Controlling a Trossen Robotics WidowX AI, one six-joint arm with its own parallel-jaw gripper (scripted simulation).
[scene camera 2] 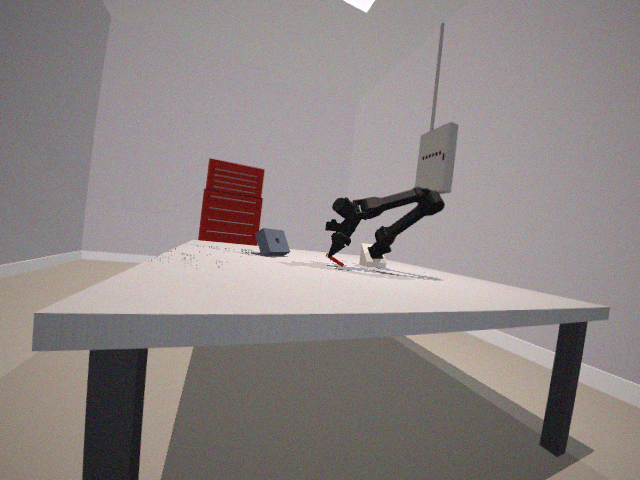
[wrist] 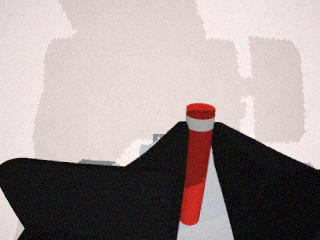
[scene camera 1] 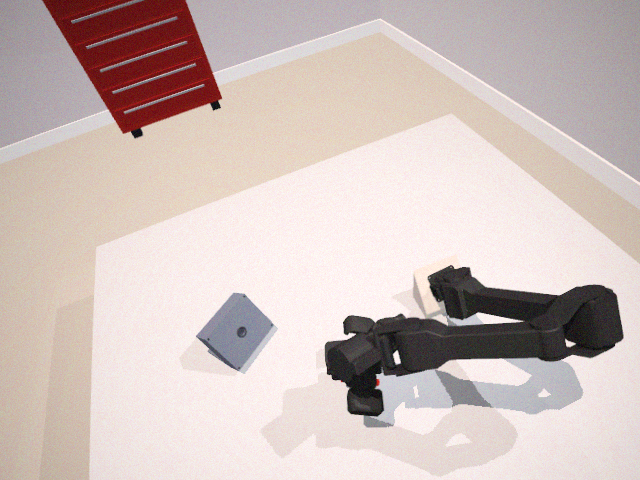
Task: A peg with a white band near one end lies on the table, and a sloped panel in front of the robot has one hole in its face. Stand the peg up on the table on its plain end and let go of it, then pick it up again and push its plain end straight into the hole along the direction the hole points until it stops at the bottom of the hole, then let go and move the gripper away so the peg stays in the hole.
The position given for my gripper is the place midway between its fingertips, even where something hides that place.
My gripper [scene camera 1: 347,379] holds a peg [wrist: 200,117]. Also in view: a sloped panel [scene camera 1: 236,312].
My gripper is seen too in the wrist view [wrist: 198,130]. The sloped panel shows as well in scene camera 2 [scene camera 2: 266,241].
